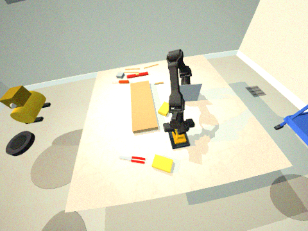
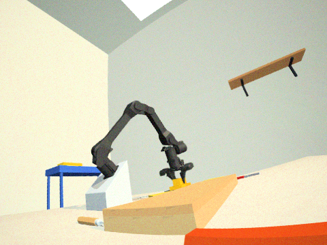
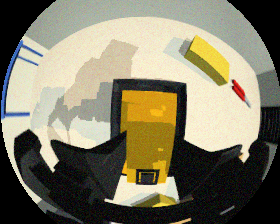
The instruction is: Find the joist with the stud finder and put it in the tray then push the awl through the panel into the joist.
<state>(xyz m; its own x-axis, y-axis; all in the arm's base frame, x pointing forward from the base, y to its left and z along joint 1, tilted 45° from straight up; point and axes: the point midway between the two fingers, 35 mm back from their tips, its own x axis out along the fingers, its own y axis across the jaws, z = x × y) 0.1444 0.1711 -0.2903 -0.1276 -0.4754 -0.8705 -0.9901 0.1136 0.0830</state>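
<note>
Right now my gripper tip is 3 cm above the dark tray and 1 cm to the left of it. Round my gripper tip: yellow stud finder (2 cm to the right, 2 cm above); then red level (77 cm to the right, 21 cm ahead, 3 cm below); then awl (58 cm to the right, 5 cm ahead, 4 cm below).
</note>
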